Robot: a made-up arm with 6 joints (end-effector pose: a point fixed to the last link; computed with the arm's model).
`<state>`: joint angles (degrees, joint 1 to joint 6).
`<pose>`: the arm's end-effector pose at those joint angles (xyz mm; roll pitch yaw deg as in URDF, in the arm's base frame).
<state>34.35 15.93 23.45 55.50 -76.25 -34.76</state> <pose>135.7 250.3 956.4 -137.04 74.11 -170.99</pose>
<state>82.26 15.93 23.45 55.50 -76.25 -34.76</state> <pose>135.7 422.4 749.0 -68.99 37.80 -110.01</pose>
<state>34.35 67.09 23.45 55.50 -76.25 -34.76</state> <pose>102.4 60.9 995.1 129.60 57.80 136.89</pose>
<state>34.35 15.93 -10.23 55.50 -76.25 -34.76</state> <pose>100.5 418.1 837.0 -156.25 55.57 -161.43</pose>
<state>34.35 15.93 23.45 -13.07 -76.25 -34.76</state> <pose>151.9 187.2 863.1 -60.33 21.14 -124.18</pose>
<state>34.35 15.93 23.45 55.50 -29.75 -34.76</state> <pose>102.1 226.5 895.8 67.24 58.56 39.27</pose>
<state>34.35 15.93 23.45 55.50 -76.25 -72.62</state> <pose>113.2 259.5 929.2 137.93 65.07 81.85</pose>
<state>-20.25 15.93 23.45 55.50 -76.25 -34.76</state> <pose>135.7 -54.1 951.3 135.51 36.31 109.61</pose>
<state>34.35 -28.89 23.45 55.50 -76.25 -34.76</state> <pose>241.7 328.7 844.0 -64.11 56.73 -134.39</pose>
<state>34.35 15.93 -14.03 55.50 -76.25 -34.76</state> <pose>89.2 435.7 825.5 -158.20 53.58 -159.97</pose>
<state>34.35 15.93 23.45 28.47 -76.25 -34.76</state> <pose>146.1 239.6 911.6 -85.53 56.74 -130.05</pose>
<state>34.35 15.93 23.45 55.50 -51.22 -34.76</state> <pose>111.9 234.8 927.9 86.87 79.04 56.09</pose>
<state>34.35 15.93 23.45 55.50 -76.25 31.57</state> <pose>181.1 283.8 981.0 -114.77 27.20 -105.26</pose>
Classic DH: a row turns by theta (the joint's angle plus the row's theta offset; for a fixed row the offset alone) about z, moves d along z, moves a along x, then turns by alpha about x. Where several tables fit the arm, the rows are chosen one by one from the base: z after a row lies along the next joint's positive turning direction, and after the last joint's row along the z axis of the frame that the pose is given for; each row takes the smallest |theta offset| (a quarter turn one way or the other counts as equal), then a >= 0, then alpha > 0; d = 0 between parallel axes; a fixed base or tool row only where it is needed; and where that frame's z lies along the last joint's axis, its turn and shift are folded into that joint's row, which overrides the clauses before.
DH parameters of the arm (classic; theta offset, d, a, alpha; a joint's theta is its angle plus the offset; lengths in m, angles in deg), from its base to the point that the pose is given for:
base (fixed): 90 0.659 0.103 -90
joint 1: -33.17 -0.0743 -0.0043 136.26
joint 2: -64.2 -0.3618 -0.1812 129.68
joint 3: -39.76 -0.4135 -0.0276 -103.28
joint 4: 77.29 0.4908 -0.0926 -54.23
joint 5: 0 -0.1407 0.0177 -125.77
joint 6: 65.53 0.1302 -0.0472 149.75
tool (fixed): -107.43 0.0608 0 0

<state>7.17 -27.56 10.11 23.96 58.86 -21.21</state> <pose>200.6 170.8 687.8 26.59 11.43 10.20</pose>
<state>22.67 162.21 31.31 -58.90 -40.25 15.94</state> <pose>306.3 33.3 681.9 -14.27 34.29 7.06</pose>
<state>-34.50 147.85 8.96 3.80 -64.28 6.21</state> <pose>129.9 -155.5 562.9 21.88 -14.14 69.35</pose>
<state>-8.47 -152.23 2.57 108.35 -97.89 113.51</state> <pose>494.0 -108.3 501.8 173.02 -42.70 -126.97</pose>
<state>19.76 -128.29 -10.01 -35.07 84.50 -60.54</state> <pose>123.7 -36.4 704.6 -70.99 47.71 -92.52</pose>
